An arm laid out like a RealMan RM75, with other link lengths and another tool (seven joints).
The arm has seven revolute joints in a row. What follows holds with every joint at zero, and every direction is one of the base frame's.
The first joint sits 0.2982 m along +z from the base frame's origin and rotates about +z.
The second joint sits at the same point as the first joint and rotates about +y.
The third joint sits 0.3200 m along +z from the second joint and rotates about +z.
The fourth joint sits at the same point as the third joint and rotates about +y.
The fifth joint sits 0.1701 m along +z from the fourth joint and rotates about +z.
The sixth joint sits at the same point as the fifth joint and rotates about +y.
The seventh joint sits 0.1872 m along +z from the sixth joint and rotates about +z.
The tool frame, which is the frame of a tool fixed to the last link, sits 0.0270 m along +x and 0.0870 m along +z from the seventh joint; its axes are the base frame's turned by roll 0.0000, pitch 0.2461 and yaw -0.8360 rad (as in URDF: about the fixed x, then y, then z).
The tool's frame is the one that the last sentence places.
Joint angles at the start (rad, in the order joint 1, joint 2, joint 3, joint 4, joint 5, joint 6, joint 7):
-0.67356 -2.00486 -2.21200 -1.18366 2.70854 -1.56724 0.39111
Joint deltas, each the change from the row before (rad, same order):
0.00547 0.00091 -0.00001 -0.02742 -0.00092 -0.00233 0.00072
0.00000 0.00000 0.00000 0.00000 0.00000 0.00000 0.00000
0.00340 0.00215 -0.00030 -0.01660 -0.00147 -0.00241 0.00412
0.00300 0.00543 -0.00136 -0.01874 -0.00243 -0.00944 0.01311
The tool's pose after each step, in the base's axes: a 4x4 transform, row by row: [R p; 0 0 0 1], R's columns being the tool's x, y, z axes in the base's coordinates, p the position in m. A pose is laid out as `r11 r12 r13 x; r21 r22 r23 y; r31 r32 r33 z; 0 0 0 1`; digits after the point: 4 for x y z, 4 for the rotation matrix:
-0.2434 0.8260 -0.5084 -0.3319; 0.6789 0.5195 0.5189 0.4558; 0.6927 -0.2189 -0.6872 0.0009; 0 0 0 1
-0.2434 0.8260 -0.5084 -0.3319; 0.6789 0.5195 0.5189 0.4558; 0.6927 -0.2189 -0.6872 0.0009; 0 0 0 1
-0.2317 0.8307 -0.5062 -0.3309; 0.6760 0.5117 0.5303 0.4574; 0.6995 -0.2194 -0.6801 0.0050; 0 0 0 1
-0.2128 0.8376 -0.5032 -0.3299; 0.6787 0.4972 0.5405 0.4584; 0.7029 -0.2265 -0.6742 0.0103; 0 0 0 1

